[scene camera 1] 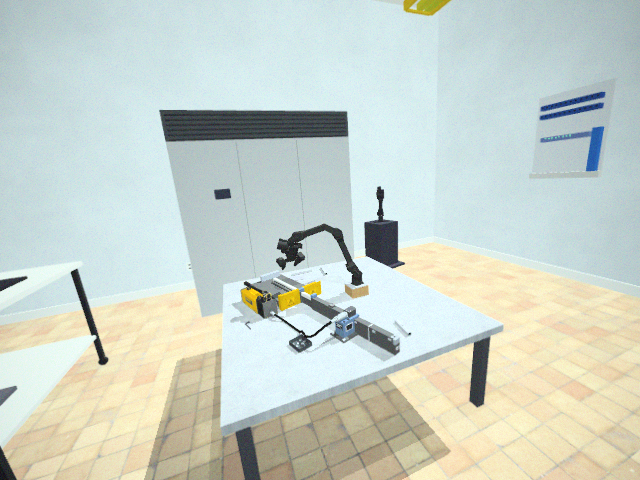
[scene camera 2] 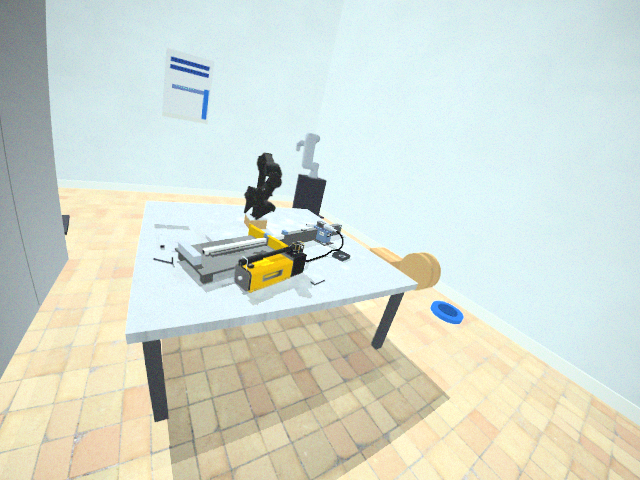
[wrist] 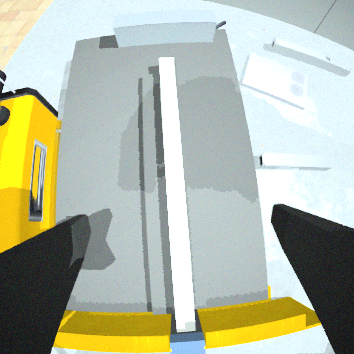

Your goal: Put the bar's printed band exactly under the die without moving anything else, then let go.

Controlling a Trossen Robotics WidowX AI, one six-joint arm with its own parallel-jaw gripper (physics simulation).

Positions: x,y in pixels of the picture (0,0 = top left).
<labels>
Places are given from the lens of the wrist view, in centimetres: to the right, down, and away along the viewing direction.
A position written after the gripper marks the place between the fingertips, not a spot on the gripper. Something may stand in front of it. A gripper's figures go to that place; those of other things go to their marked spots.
gripper [wrist: 180,219]: 0, 2, 10
pale bar [wrist: 177,219]: 0, 5, 22
</labels>
